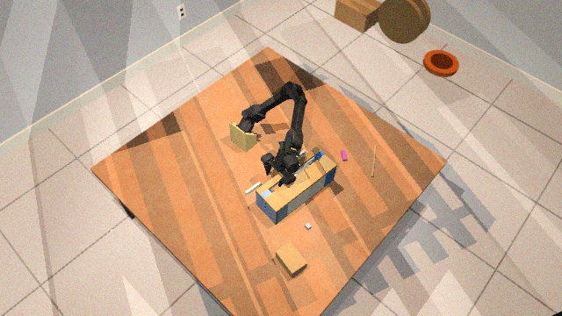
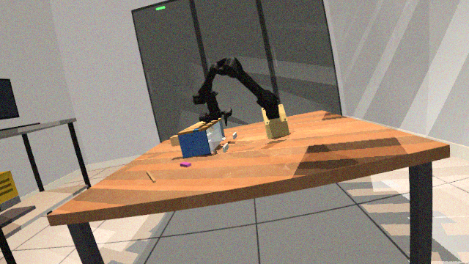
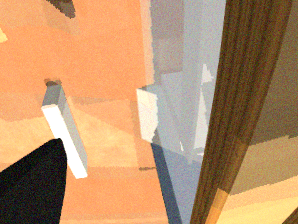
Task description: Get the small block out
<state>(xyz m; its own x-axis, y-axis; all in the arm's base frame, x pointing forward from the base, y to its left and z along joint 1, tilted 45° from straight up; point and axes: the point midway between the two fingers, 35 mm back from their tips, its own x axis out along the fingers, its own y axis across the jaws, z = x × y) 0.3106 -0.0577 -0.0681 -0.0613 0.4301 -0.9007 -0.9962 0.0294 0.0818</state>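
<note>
The tan block lies 5 cm ahead of my gripper tip and 3 cm to the right of it. Also, from my gripper tip: grey cube: 25 cm ahead, 8 cm below, 3 cm to the right; tan box: 31 cm ahead, 21 cm to the right, 6 cm below; thin stick: 49 cm to the left, 25 cm ahead, 8 cm below.
</note>
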